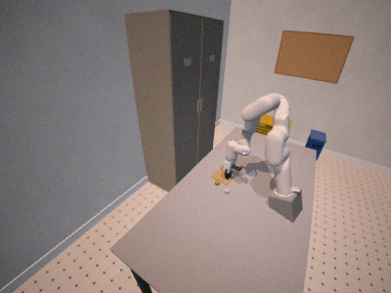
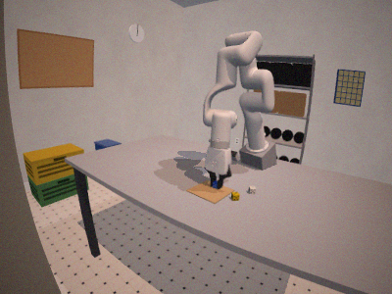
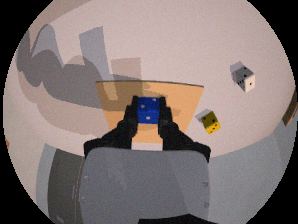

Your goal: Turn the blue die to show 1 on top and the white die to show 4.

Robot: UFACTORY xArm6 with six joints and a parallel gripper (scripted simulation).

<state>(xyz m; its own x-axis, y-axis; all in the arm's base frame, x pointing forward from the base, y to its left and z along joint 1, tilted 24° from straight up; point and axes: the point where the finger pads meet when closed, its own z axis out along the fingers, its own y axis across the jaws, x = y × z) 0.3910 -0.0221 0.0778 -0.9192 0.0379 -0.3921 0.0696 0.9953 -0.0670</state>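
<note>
Right now the blue die is 1 cm below my hand. From my hand the other things lie so: yellow die 4 cm ahead, 10 cm to the left, 1 cm below; then tan mat 4 cm ahead, 2 cm below; then white die 6 cm behind, 14 cm to the left, 1 cm below.
</note>
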